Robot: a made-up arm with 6 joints.
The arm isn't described. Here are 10 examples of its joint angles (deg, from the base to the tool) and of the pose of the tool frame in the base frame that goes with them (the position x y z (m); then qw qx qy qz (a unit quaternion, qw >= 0)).
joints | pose
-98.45 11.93 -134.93 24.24 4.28 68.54 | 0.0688 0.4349 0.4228 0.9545 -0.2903 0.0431 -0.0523
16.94 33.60 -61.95 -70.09 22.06 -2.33 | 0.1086 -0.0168 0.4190 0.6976 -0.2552 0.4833 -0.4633
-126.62 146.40 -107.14 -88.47 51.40 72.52 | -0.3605 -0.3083 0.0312 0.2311 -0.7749 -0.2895 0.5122
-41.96 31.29 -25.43 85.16 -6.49 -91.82 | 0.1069 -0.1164 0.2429 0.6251 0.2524 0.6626 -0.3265
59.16 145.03 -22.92 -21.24 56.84 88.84 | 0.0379 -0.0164 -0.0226 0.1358 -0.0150 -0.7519 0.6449
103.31 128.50 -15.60 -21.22 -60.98 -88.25 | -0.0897 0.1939 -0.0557 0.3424 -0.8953 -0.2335 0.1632
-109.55 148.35 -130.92 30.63 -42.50 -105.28 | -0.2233 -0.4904 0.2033 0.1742 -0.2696 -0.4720 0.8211
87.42 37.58 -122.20 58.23 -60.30 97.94 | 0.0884 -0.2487 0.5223 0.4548 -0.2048 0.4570 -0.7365
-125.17 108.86 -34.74 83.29 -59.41 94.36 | -0.2291 -0.1250 0.0447 0.4062 0.3255 -0.7835 -0.3394
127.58 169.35 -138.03 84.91 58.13 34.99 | -0.3890 0.3183 -0.0251 0.5776 0.3059 -0.7465 -0.1247
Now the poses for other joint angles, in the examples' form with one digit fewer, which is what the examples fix.
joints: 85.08 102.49 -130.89 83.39 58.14 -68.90
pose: -0.087 0.320 0.459 0.305 -0.615 0.133 0.715
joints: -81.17 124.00 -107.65 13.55 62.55 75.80
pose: 0.089 -0.393 0.107 0.144 0.971 0.158 0.105
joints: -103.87 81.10 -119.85 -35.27 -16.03 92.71
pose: -0.028 -0.204 0.584 0.890 0.268 0.119 -0.348
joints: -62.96 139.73 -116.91 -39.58 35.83 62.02
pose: 0.177 -0.457 0.069 0.291 0.701 0.589 -0.276
